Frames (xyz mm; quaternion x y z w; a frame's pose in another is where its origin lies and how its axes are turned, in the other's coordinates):
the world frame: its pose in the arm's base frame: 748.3 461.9 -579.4 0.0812 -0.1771 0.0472 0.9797
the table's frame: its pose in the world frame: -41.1 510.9 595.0 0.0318 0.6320 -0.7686 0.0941
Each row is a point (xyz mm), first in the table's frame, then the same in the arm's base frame.
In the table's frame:
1: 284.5 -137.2 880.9
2: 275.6 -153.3 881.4
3: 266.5 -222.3 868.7
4: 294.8 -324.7 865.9
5: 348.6 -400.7 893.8
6: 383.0 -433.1 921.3
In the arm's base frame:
1: 236.5 -55.0 59.7
2: 235.7 -54.3 78.1
3: 205.9 -40.5 140.8
4: 128.2 -41.7 213.3
5: 46.3 -76.8 252.2
6: 3.5 -108.7 263.9

